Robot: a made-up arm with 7 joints. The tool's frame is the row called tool.
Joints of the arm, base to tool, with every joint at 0 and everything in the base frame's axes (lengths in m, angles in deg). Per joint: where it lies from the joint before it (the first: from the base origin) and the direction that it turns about. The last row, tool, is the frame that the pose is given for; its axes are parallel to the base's.
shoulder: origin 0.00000 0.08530 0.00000 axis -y
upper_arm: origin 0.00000 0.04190 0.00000 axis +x
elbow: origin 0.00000 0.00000 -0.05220 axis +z
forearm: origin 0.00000 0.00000 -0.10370 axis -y
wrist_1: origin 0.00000 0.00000 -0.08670 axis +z
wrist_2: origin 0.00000 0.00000 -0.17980 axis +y
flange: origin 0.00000 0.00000 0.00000 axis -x
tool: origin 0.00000 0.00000 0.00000
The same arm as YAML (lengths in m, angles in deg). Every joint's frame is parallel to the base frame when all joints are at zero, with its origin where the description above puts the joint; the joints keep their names.
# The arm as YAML. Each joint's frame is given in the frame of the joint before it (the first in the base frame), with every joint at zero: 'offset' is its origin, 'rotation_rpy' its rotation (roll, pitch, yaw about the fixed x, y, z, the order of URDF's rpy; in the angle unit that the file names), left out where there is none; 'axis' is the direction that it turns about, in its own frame. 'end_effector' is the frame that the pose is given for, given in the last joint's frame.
length_unit: m
angle_unit: deg
chain:
  - id: shoulder
    offset: [0.0, 0.0853, 0.0]
    axis: [0.0, -1.0, 0.0]
  - id: upper_arm
    offset: [0.0, 0.0419, 0.0]
    axis: [1.0, 0.0, 0.0]
  - id: elbow
    offset: [0.0, 0.0, -0.0522]
    axis: [0.0, 0.0, 1.0]
  - id: forearm
    offset: [0.0, 0.0, -0.1037]
    axis: [0.0, -1.0, 0.0]
  - id: wrist_1
    offset: [0.0, 0.0, -0.0867]
    axis: [0.0, 0.0, 1.0]
  - id: wrist_2
    offset: [0.0, 0.0, -0.1798]
    axis: [0.0, 1.0, 0.0]
  - id: flange
    offset: [0.0, 0.0, 0.0]
    axis: [-1.0, 0.0, 0.0]
end_effector:
  offset: [0.0, 0.0, 0.0]

